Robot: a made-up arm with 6 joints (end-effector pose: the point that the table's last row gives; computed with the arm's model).
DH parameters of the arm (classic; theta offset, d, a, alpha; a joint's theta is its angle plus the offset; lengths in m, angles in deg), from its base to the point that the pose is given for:
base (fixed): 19.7 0 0.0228 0
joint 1: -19.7 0.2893 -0.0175 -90
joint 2: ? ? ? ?
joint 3: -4.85 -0.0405 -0.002 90
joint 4: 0 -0.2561 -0.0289 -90
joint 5: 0 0.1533 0.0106 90
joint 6: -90 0.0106 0.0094 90
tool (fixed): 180 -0.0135 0 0
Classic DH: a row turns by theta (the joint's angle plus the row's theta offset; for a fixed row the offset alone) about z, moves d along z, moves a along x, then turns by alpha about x.
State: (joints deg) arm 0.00 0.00 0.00 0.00 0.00 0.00
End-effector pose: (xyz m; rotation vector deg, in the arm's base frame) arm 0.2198 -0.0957 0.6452 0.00 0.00 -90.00
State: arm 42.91 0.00 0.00 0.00 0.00 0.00
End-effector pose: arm 0.2372 0.0670 0.6452 0.00 0.00 -47.09
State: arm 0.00 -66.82 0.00 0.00 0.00 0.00
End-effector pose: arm -0.2383 -0.0957 0.6279 51.92 -51.92 -78.72
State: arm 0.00 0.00 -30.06 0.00 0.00 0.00
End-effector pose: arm 0.1902 -0.0957 0.5214 -23.56 23.56 -87.74
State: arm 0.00 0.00 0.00 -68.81 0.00 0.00
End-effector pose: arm 0.2198 -0.0083 0.5080 53.43 53.43 -78.02
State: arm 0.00 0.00 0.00 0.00 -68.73 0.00
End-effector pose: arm 0.2041 -0.0957 0.6705 -53.37 53.37 -78.05
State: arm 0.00 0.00 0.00 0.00 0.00 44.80
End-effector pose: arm 0.2198 -0.1080 0.6425 -35.02 -35.02 -84.97
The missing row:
joint 2: 85.15 0 -0.3504 180
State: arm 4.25 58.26 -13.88 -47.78 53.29 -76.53
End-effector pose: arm 0.2831 -0.0383 0.2298 90.12 71.99 -109.92
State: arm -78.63 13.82 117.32 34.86 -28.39 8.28
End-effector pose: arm -0.0714 0.1013 0.8415 18.83 90.19 121.27
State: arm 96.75 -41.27 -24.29 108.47 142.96 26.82
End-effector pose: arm -0.1030 -0.0472 0.7397 -133.08 60.18 -101.23
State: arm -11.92 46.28 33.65 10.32 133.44 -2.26
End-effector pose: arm 0.4936 -0.1879 0.5537 77.39 -99.25 -46.22
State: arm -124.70 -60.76 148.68 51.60 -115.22 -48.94
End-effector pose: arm 0.2901 0.4137 0.1925 71.88 -143.62 -73.09
